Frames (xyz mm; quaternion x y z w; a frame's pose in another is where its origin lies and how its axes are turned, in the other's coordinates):
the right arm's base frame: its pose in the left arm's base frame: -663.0 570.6 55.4 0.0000 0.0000 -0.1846 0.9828
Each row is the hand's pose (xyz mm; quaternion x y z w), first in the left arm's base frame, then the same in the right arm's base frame.
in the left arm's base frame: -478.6 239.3 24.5 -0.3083 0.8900 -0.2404 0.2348
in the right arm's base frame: 292.0 -241.8 -30.9 -0.4673 0.8178 -0.1929 0.2751
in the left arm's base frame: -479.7 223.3 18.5 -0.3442 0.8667 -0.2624 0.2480
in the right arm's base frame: 296.8 -257.1 -36.9 -0.4983 0.7883 -0.2121 0.2922
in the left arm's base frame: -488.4 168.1 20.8 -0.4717 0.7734 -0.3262 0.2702
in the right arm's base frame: 308.8 -311.7 -34.6 -0.6063 0.6730 -0.2707 0.3258
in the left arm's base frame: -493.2 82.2 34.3 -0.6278 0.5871 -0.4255 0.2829
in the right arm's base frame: 335.4 -393.5 -21.1 -0.7254 0.4611 -0.3660 0.3566
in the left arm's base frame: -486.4 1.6 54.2 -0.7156 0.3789 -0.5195 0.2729
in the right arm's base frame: 371.0 -466.1 -1.2 -0.7732 0.2403 -0.4602 0.3641
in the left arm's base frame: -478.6 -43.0 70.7 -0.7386 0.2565 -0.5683 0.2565
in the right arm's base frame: 394.5 -504.9 15.3 -0.7732 0.1157 -0.5112 0.3570
